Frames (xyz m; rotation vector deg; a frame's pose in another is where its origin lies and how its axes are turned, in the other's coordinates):
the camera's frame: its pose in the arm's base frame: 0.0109 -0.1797 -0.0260 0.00 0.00 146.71
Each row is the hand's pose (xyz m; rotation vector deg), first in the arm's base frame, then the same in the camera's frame.
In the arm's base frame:
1: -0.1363 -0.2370 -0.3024 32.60 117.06 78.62
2: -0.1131 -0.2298 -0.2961 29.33 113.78 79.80
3: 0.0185 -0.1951 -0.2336 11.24 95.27 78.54
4: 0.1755 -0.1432 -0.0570 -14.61 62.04 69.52
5: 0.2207 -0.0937 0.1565 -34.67 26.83 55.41
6: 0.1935 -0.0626 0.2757 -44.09 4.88 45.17
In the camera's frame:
1: 0.0916 0.1287 -0.2764 107.02 2.02 -18.99
2: 0.0762 0.1099 -0.2701 103.74 3.97 -21.16
3: -0.0148 0.0087 -0.2076 86.89 15.19 -37.41
4: -0.1176 -0.1209 -0.0310 54.56 31.37 -63.08
5: -0.1282 -0.1870 0.1825 16.68 43.26 -84.23
6: -0.0884 -0.1981 0.3017 -8.75 48.00 -93.98

